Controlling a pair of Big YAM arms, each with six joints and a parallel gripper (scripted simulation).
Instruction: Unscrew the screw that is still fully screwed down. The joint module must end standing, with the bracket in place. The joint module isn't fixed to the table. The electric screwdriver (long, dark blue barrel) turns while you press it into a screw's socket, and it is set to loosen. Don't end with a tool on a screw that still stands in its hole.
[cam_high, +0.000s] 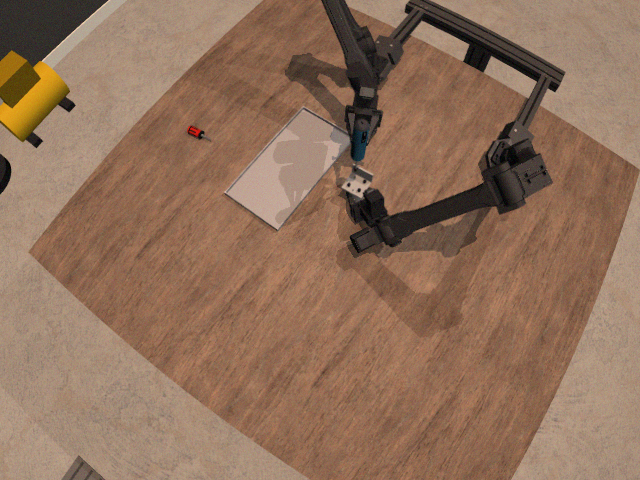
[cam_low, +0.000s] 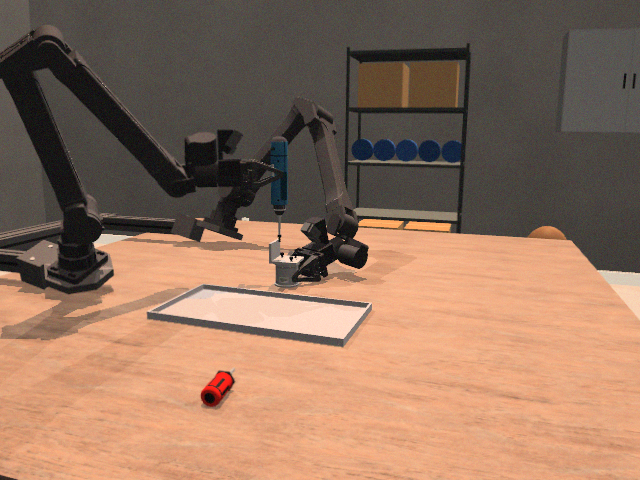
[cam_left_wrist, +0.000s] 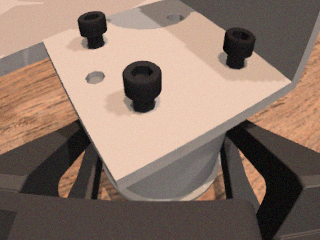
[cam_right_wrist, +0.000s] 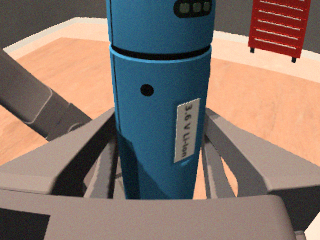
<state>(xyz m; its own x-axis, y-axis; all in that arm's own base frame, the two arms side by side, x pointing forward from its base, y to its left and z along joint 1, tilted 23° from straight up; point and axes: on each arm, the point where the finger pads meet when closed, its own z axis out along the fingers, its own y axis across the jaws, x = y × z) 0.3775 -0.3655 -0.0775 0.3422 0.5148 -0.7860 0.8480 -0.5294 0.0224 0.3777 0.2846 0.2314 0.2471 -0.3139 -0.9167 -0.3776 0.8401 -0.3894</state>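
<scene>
The joint module is 1 cm above my left hand. Round my left hand: shallow grey tray 6 cm ahead, 22 cm to the right, 2 cm below; then pale l-shaped bracket 5 cm above; then red manual screwdriver 18 cm ahead, 55 cm to the right, 1 cm below.
</scene>
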